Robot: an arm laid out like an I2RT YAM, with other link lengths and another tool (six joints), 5 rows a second.
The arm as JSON. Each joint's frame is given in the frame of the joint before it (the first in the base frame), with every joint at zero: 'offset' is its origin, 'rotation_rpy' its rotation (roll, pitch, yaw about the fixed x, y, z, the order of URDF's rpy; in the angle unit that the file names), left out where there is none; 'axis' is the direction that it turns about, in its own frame. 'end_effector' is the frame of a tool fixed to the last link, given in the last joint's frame.
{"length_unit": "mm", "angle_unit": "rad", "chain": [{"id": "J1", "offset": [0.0, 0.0, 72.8], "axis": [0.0, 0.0, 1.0]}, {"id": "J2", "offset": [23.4, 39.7, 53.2], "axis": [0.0, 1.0, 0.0]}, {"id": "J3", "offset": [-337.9, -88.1, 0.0], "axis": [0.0, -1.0, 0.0]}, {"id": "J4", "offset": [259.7, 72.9, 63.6], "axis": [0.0, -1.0, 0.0]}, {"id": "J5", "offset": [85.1, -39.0, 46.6], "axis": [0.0, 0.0, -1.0]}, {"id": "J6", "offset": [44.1, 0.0, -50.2], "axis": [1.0, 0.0, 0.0]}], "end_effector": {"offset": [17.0, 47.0, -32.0], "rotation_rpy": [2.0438, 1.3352, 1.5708]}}
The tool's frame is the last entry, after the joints.
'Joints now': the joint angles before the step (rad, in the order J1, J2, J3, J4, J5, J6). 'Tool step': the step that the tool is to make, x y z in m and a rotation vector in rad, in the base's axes. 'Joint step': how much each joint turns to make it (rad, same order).
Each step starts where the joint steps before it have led.
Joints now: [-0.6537, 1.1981, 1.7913, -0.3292, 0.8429, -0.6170]
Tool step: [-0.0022, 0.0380, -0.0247, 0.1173, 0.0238, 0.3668]
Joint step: [-0.0001, -0.0644, -0.0154, -0.2498, -0.3502, 0.1740]
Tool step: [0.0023, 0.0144, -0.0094, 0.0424, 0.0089, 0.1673]
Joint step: [-0.0008, -0.0180, -0.0208, -0.0453, -0.1669, 0.0379]
